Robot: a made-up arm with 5 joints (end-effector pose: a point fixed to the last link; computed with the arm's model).
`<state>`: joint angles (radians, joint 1 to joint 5).
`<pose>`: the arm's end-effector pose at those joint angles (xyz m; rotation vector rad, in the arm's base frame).
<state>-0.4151 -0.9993 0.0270 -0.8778 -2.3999</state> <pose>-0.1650 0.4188 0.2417 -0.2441 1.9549 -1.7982</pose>
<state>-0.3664 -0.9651 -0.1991 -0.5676 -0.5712</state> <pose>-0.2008 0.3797 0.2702 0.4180 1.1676 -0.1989</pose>
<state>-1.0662 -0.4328 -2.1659 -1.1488 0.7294</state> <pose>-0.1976 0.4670 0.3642 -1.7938 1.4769 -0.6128</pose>
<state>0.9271 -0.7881 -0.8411 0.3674 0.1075</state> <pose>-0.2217 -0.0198 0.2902 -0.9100 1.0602 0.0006</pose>
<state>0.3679 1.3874 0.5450 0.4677 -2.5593</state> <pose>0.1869 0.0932 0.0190 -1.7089 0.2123 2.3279</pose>
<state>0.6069 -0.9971 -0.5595 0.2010 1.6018</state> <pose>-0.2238 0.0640 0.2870 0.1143 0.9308 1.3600</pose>
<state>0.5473 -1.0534 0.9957 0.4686 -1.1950</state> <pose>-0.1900 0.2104 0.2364 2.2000 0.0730 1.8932</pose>
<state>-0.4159 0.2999 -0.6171 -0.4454 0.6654</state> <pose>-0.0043 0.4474 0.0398 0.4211 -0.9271 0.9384</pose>
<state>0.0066 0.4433 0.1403 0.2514 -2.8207</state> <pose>-0.0090 0.2074 -0.0099 -0.7139 -0.2017 2.8679</pose>
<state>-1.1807 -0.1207 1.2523 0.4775 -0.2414</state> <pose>-0.1206 0.5951 0.4646 -0.4252 1.5174 -1.0396</pose>
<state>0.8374 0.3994 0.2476 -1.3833 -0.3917</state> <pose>0.0933 -0.0165 -0.0001 -0.2595 -0.5341 0.3578</pose>
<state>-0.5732 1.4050 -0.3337 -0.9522 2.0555</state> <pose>0.2876 0.4688 0.2506 1.6972 2.3465 -1.1533</pose>
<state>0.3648 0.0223 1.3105 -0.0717 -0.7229</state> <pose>-0.0608 0.1269 -0.0142 -0.9557 -0.2020 -2.1786</pose>
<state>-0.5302 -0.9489 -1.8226 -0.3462 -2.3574</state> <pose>-0.1875 0.3850 0.2908 0.3419 2.2887 0.0478</pose>
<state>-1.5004 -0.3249 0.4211 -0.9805 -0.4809</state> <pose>-0.0829 0.5956 0.5726 1.5843 0.5894 -0.2344</pose>
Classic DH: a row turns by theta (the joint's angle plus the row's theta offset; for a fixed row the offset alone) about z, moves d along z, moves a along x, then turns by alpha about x. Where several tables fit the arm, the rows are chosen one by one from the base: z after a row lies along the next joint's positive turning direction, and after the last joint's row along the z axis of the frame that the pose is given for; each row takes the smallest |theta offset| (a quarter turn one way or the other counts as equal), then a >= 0, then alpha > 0; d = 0 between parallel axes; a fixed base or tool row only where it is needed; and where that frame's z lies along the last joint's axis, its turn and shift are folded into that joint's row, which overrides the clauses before.
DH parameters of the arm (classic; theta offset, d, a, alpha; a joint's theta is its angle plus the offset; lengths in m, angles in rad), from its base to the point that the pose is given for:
base (fixed): 1.5708 0.4422 0.1681 -1.5708
joint 1: 1.5708 -0.0574 0.2032 -1.5708
joint 2: 1.0122 -0.062 0.0252 1.6896
joint 3: -0.6018 -0.002 -0.0252 0.5057
joint 4: -0.4729 0.1655 -0.0821 2.1545
joint 5: 1.5126 -0.1449 0.0269 0.3839
tool (fixed): -2.7057 0.0184 0 0

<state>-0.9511 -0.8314 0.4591 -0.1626 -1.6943</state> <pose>-0.1892 0.4414 0.3605 -0.4625 1.5165 -1.4427</pose>
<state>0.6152 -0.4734 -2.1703 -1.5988 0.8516</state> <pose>-0.2056 0.0662 0.2201 2.4258 -0.9614 1.2488</pose>
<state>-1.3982 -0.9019 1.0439 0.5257 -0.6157</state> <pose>-0.1971 0.3852 0.5730 -0.9596 1.4076 -0.4923</pose>
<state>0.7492 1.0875 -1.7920 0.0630 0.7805</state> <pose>0.2620 -0.0918 0.1148 -0.9023 -0.5506 2.5266</pose>
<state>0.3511 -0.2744 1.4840 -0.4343 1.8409</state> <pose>-0.1442 0.1179 0.0413 -1.1076 0.8112 0.6387</pose>
